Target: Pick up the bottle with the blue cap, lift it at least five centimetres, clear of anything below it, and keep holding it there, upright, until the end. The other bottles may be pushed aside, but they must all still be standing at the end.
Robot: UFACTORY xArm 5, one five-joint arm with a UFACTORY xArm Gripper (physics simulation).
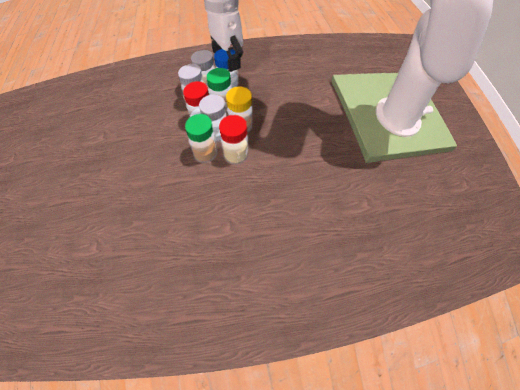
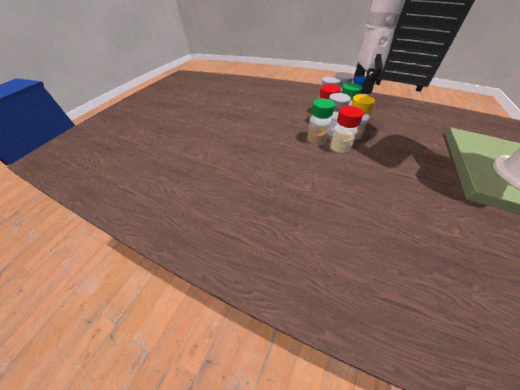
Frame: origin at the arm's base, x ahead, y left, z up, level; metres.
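Where they show: gripper, fingertip midpoint: (image 1: 226, 60); arm's base, origin of the base link: (image 1: 398, 117).
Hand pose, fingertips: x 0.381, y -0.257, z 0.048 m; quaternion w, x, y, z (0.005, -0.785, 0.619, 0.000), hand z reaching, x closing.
Things, the pixels of their top centre, and the offset from my fingertips.
- blue-capped bottle, middle of its top: (image 1: 225, 54) (image 2: 363, 79) dx +0.004, dy +0.017, dz +0.032 m
- grey-capped bottle, middle of its top: (image 1: 201, 56) (image 2: 344, 75) dx +0.060, dy +0.003, dz +0.032 m
- green-capped bottle, middle of its top: (image 1: 218, 75) (image 2: 352, 86) dx +0.036, dy +0.088, dz +0.032 m
- yellow-capped, middle of its top: (image 1: 238, 95) (image 2: 364, 99) dx +0.008, dy +0.165, dz +0.032 m
- front red-capped, middle of its top: (image 1: 233, 125) (image 2: 351, 111) dx +0.040, dy +0.243, dz +0.032 m
- front green-capped, middle of its top: (image 1: 198, 124) (image 2: 324, 103) dx +0.106, dy +0.218, dz +0.032 m
- rear red-capped, middle of its top: (image 1: 195, 89) (image 2: 331, 88) dx +0.095, dy +0.117, dz +0.032 m
The blue-capped bottle (image 1: 221, 60) (image 2: 359, 81) stands upright at the back right of the bottle group. My gripper (image 1: 226, 56) (image 2: 365, 78) is open, pointing down around the blue cap, with one finger on the right side of the cap and the other behind it on the left, partly hidden. Next to it stand a grey-capped bottle (image 1: 202, 60) (image 2: 343, 78) and a green-capped bottle (image 1: 218, 80) (image 2: 352, 91). The lower part of the blue-capped bottle is mostly hidden by the green-capped one.
Other bottles stand upright in front: yellow-capped (image 1: 239, 100) (image 2: 363, 104), front red-capped (image 1: 233, 130) (image 2: 350, 117), front green-capped (image 1: 200, 128) (image 2: 323, 108), rear red-capped (image 1: 196, 94), and two pale-capped (image 1: 212, 107) (image 1: 190, 75). The arm's base stands on a green slab (image 1: 380, 147) to the right.
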